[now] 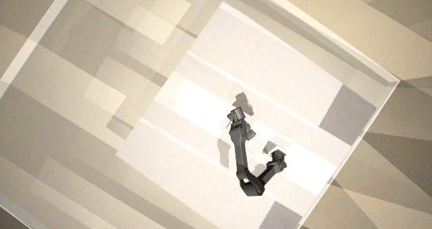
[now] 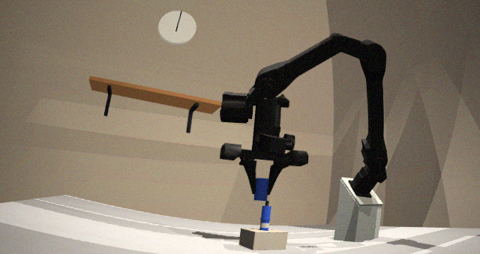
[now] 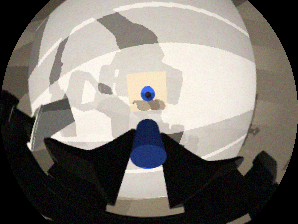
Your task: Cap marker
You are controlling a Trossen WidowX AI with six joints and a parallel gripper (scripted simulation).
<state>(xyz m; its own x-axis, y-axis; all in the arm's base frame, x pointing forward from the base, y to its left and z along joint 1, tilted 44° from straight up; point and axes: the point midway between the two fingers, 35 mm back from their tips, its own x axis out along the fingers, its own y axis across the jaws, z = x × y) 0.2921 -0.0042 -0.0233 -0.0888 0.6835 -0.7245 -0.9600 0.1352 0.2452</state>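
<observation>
Now: the tan holder block 10 cm below my gripper tip and 4 cm to the left of it. The rest, counted from my gripper tip: blue cap: 1 cm above.
</observation>
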